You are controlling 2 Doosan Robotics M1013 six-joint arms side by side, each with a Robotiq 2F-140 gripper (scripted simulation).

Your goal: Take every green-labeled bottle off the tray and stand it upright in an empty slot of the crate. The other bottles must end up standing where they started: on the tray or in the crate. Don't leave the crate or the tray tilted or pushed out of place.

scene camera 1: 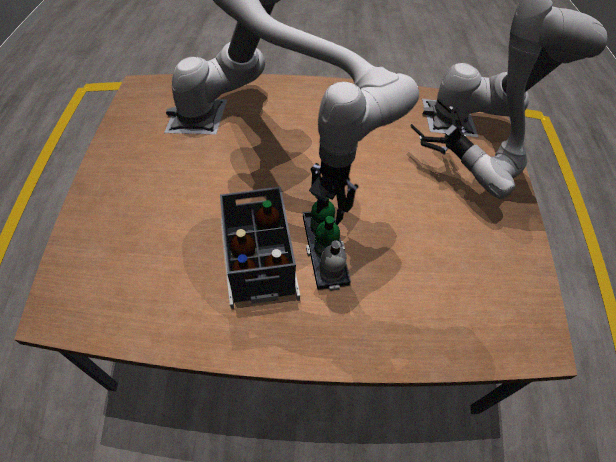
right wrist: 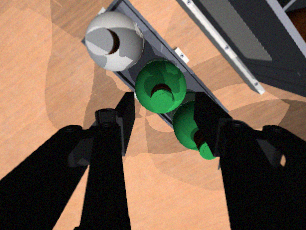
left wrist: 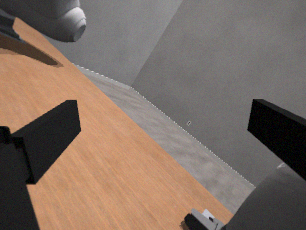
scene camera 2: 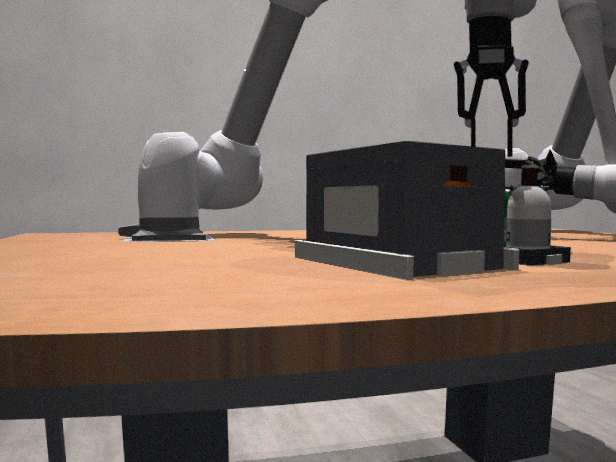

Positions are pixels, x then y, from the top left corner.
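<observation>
My right gripper visible in scene camera 1 and scene camera 2. My right gripper in the right wrist view (164, 105). My right gripper out of frame in the left wrist view. On my right gripper, (scene camera 1: 345, 203) and (scene camera 2: 519, 95) the same spot.
</observation>
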